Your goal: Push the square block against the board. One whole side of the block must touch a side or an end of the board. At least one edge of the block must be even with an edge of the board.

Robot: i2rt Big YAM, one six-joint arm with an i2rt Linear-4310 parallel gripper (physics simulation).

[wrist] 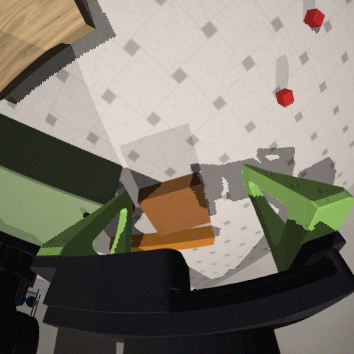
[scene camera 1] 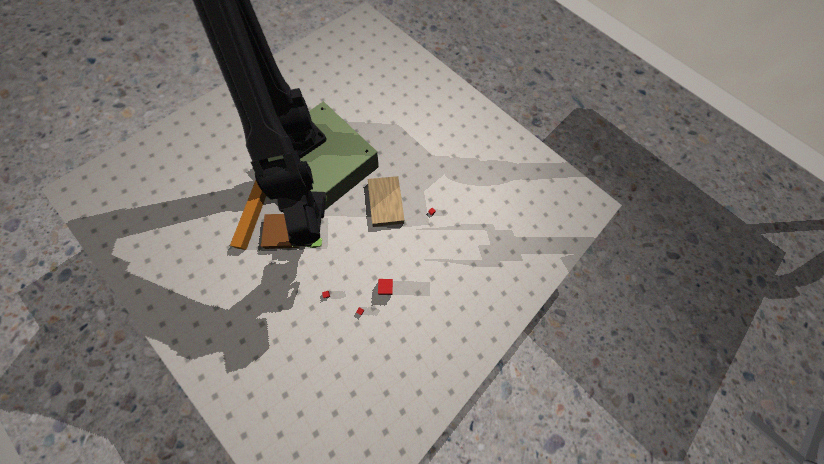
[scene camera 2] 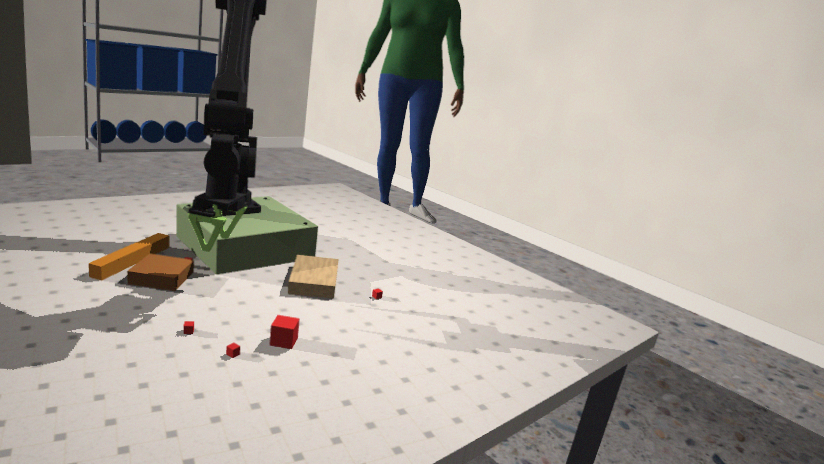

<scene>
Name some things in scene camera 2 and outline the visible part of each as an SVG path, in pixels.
My gripper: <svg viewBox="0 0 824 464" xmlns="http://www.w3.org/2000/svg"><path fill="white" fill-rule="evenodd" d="M239 170L236 170L231 177L226 179L217 179L208 174L206 192L195 196L192 208L188 209L188 218L203 251L210 252L219 234L221 238L228 239L247 209L245 194L237 193ZM199 221L211 223L215 226L208 243L205 242ZM222 210L236 212L227 231L224 229L227 218L222 216Z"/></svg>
A square brown block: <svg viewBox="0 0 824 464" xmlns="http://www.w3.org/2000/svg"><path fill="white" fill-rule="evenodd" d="M127 280L130 285L176 291L194 273L194 260L149 254L127 271Z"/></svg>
A long orange board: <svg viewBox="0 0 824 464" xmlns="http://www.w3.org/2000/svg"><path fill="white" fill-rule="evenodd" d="M169 235L154 234L88 263L89 277L102 281L137 264L149 254L157 254L168 249Z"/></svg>
</scene>
